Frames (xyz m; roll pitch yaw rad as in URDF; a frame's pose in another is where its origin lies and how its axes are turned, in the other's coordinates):
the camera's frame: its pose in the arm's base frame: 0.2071 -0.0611 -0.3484 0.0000 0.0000 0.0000
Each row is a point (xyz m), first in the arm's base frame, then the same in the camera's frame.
Working: the arm's base frame: its pose in the camera's frame: -0.2071 0.0611 0.3484 0.0000 0.0000 0.0000

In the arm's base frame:
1: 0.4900 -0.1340 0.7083
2: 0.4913 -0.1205 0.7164
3: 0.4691 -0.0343 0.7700
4: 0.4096 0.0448 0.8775
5: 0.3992 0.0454 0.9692
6: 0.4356 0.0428 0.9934
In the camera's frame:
1: 0.2829 -0.0729 1.0567
2: 0.2842 -0.0594 1.0648
3: 0.2620 0.0268 1.1184
4: 0.2025 0.1059 1.2259
5: 0.1921 0.1065 1.3176
6: 0.2285 0.1039 1.3418

